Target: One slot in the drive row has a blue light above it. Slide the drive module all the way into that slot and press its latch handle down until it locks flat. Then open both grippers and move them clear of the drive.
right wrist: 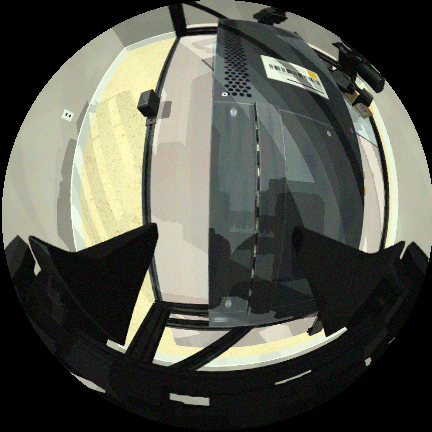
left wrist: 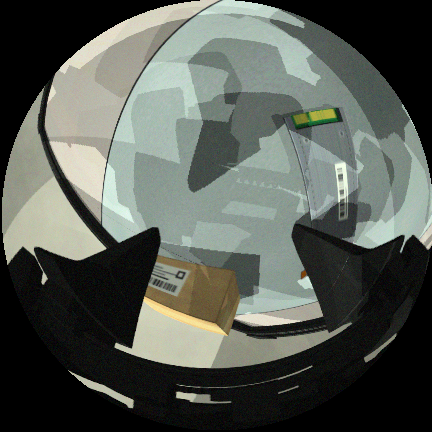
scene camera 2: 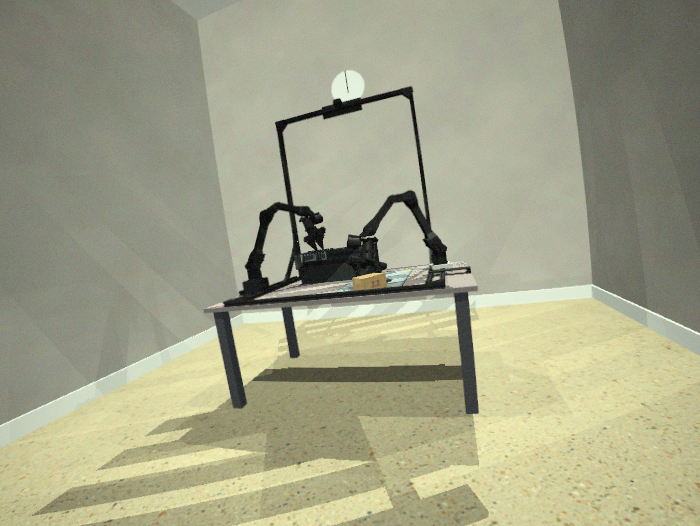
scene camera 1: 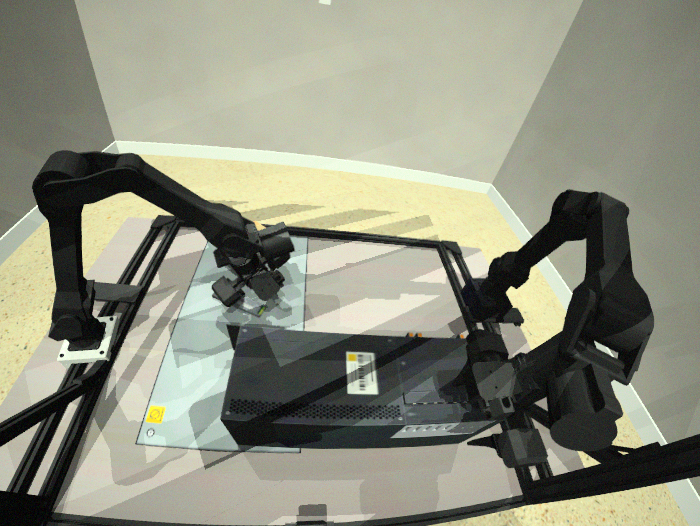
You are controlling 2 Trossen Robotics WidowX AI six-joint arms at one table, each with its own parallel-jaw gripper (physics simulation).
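Seen in the pictures: left gripper, fingertip midpoint: [left wrist: 228, 232]; right gripper, fingertip midpoint: [right wrist: 227, 231] [scene camera 1: 461, 413]; left arm's base, origin of the base link: [scene camera 2: 440, 263] [scene camera 1: 87, 336]; right arm's base, origin of the base link: [scene camera 2: 255, 279] [scene camera 1: 491, 291].
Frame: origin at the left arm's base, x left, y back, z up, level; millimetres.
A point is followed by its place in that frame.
The drive module [left wrist: 325, 150] @(z -27, x 64, y -360 mm), a flat grey bar with a green-and-yellow end and a barcode label, lies on the pale mat [scene camera 1: 169, 390] @(z -36, x -117, y -176 mm) [left wrist: 165, 110] @(z -37, x 97, y -445 mm). An orange bit [left wrist: 303, 274] @(z -31, x 142, y -285 mm) shows near its other end, partly hidden by a finger. My left gripper [left wrist: 228, 232] @(z -20, x 137, y -370 mm) [scene camera 1: 247, 286] @(z -20, x 137, y -370 mm) is open and empty above the mat; the module's near end passes behind its right-hand finger in the left wrist view. The dark drive chassis [scene camera 1: 305, 367] @(z 137, x -178, y -432 mm) [right wrist: 240, 175] stands on the table. My right gripper [right wrist: 227, 231] @(z 140, x -302, y -650 mm) [scene camera 2: 318, 247] @(z 140, x -302, y -650 mm) is open and empty above one end of the chassis. The slots and the blue light cannot be made out.
A cardboard box [left wrist: 200, 292] @(z -3, x 210, y -350 mm) [scene camera 2: 368, 281] @(z 6, x 318, y -352 mm) stands near the table edge, by my left gripper. A black rail [scene camera 1: 362, 236] @(z -19, x 293, y -699 mm) runs along the table's edge. Several orange parts [scene camera 1: 415, 334] @(z 127, x -146, y -641 mm) show on the chassis's far side. A tall black frame [scene camera 2: 422, 152] @(z 616, x -284, y 16 mm) rises over the table.
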